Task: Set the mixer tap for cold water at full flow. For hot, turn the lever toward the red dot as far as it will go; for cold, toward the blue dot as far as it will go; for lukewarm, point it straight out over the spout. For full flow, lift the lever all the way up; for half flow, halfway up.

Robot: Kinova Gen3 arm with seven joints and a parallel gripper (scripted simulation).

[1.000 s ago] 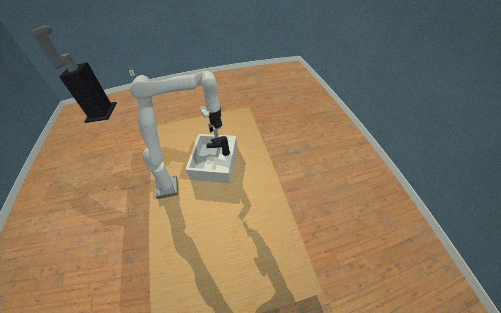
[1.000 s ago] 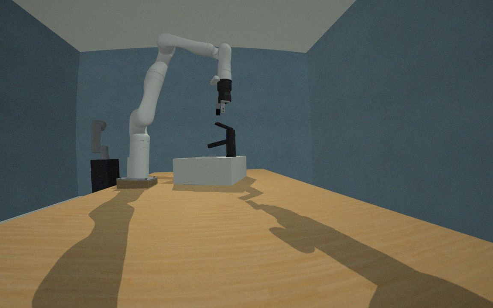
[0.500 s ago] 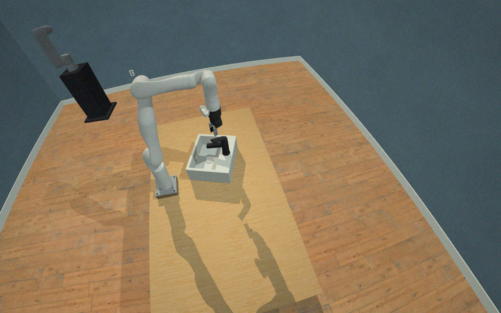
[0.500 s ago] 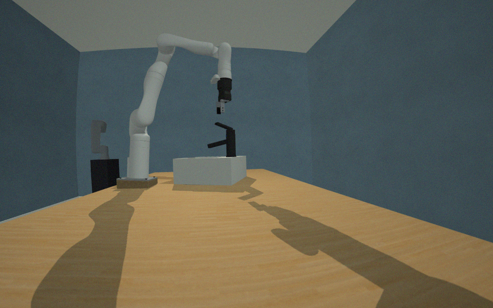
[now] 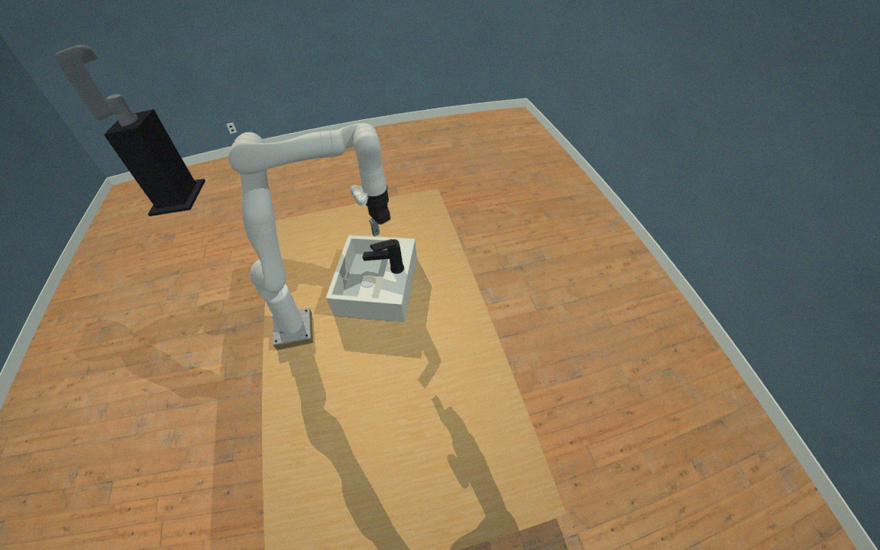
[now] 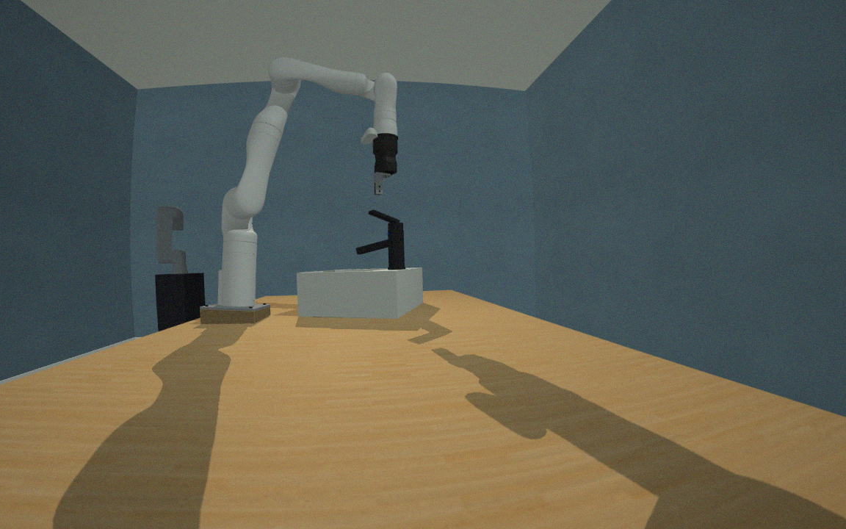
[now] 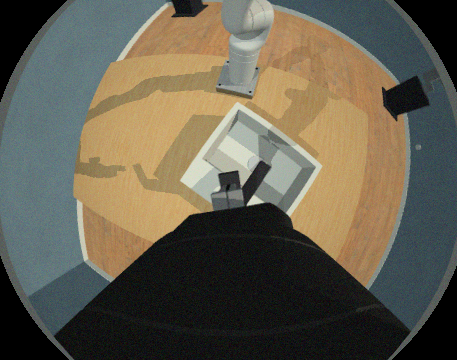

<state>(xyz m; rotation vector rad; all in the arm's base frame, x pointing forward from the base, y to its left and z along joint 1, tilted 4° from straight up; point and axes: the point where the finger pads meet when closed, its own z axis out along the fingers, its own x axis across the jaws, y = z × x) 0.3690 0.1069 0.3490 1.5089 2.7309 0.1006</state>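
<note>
The lever is 80 mm below my hand, 20 mm ahead of it and 10 mm to the left of it. The rest, counted from my hand: white basin 330 mm below, 70 mm behind, 60 mm to the left.
</note>
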